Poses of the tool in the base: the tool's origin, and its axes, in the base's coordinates. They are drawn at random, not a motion.
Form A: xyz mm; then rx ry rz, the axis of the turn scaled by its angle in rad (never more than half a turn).
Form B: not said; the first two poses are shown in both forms.
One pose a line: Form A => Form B
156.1 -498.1 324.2 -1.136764 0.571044 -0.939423 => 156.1 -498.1 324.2 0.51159 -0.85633 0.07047 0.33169 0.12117 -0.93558
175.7 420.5 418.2 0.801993 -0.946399 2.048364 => 175.7 420.5 418.2 -0.53935 0.35162 0.76516 -0.81057 -0.46302 -0.35859
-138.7 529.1 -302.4 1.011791 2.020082 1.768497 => -138.7 529.1 -302.4 -0.71899 0.65327 0.23726 0.32156 0.01003 0.94684
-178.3 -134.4 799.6 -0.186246 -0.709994 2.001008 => -178.3 -134.4 799.6 -0.51999 0.83972 0.15647 -0.75055 -0.36172 -0.55302
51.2 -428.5 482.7 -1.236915 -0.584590 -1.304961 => 51.2 -428.5 482.7 0.24814 -0.38931 0.88705 0.92109 -0.18878 -0.34052
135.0 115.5 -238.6 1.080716 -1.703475 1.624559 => 135.0 115.5 -238.6 -0.52941 -0.17954 0.82915 -0.83673 -0.05083 -0.54525
